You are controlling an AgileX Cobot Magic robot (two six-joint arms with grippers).
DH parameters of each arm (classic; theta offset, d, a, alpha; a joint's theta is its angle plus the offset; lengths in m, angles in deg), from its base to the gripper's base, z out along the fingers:
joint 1: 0 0.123 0 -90
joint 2: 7.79 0 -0.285 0
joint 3: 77.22 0 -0.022 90
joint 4: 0 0.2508 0 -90
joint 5: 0 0 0.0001 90
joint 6: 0 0.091 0 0
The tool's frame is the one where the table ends.
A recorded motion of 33 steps. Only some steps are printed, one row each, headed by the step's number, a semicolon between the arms.
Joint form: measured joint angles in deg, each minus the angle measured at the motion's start. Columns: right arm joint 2, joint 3, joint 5, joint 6, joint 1, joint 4; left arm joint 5, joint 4, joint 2, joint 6, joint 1, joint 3.
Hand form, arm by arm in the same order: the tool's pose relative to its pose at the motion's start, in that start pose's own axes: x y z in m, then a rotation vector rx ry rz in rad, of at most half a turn. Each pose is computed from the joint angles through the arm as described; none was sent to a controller.
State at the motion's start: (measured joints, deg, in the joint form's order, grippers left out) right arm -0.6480 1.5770 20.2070 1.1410 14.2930 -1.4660; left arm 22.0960 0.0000 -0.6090 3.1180 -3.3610 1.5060
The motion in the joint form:
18: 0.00 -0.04 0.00 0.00 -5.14 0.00; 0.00 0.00 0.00 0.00 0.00 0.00
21: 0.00 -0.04 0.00 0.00 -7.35 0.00; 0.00 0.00 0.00 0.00 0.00 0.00
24: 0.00 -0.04 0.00 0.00 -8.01 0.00; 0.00 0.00 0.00 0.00 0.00 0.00
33: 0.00 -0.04 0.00 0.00 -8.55 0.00; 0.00 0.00 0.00 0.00 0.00 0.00
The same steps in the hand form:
18: -0.0001 -0.0048 -0.0003 0.0862 -0.0001 0.0249; 0.0000 0.0000 0.0000 0.0000 0.0000 0.0000
21: 0.0000 -0.0068 -0.0005 0.1232 0.0001 0.0356; 0.0000 0.0000 0.0000 0.0000 0.0000 0.0000
24: 0.0000 -0.0074 -0.0006 0.1343 0.0002 0.0388; 0.0000 0.0000 0.0000 0.0000 0.0000 0.0000
33: 0.0000 -0.0079 -0.0007 0.1434 0.0003 0.0414; 0.0000 0.0000 0.0000 0.0000 0.0000 0.0000

